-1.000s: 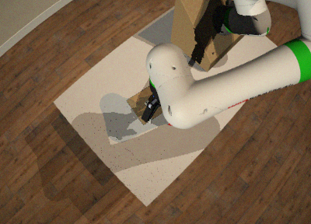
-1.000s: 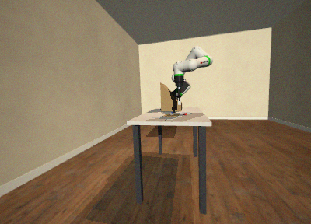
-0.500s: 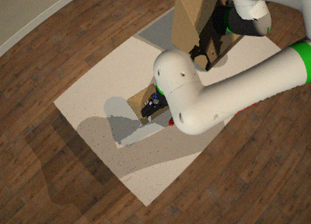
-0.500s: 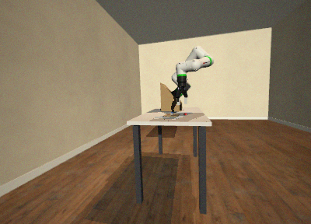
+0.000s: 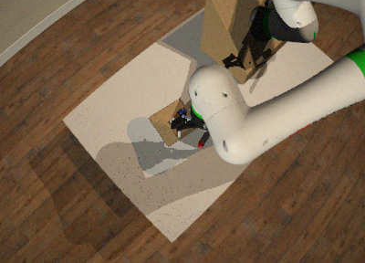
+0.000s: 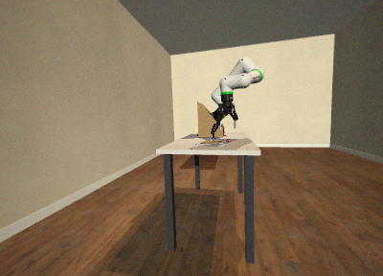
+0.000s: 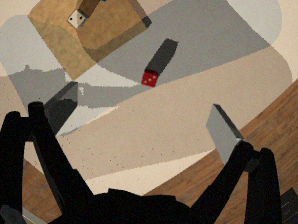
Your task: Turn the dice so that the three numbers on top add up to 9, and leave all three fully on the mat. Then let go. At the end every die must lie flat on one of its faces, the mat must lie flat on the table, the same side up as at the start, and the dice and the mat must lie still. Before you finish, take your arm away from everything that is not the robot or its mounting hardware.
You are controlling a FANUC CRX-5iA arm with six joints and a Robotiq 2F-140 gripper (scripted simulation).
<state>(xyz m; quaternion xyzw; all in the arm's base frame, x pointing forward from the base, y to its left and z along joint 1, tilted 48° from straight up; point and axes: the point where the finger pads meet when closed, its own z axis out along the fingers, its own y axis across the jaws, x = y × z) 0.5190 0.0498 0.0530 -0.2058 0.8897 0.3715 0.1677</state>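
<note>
My gripper is now 100 mm above the red die. From my hand the other things lie so: white die (10 mm behind, 130 mm to the right, 100 mm below); mat (10 mm behind, 130 mm to the right, 110 mm below); blue die (60 mm behind, 120 mm to the right, 100 mm below).
</note>
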